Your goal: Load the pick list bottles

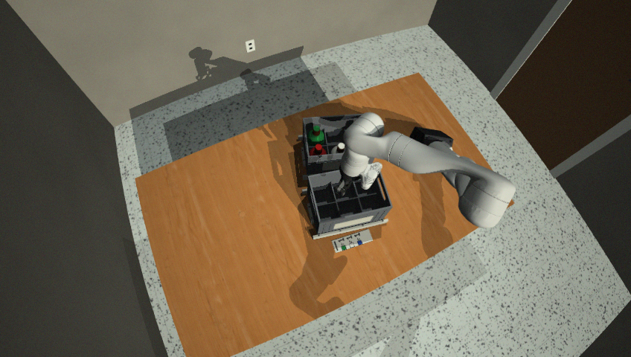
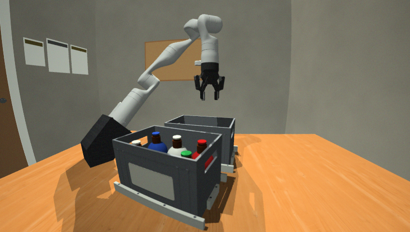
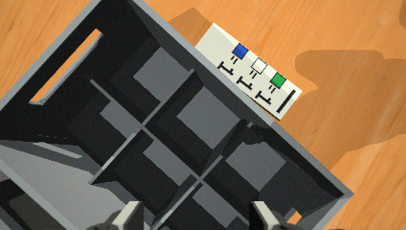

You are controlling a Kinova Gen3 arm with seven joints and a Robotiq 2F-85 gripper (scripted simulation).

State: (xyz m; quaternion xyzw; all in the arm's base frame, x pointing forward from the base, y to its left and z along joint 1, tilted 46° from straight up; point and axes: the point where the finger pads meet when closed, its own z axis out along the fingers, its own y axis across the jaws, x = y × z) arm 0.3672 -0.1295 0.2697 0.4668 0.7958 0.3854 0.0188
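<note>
My gripper is now 310 mm to the left of the green bottle and 190 mm above it. The rest, counted from my hand: red bottle (220 mm to the right, 190 mm below, 20 mm ahead); then blue bottle (190 mm to the right, 190 mm below, 160 mm behind); then pick list (280 mm below, 130 mm to the left, 20 mm behind).
</note>
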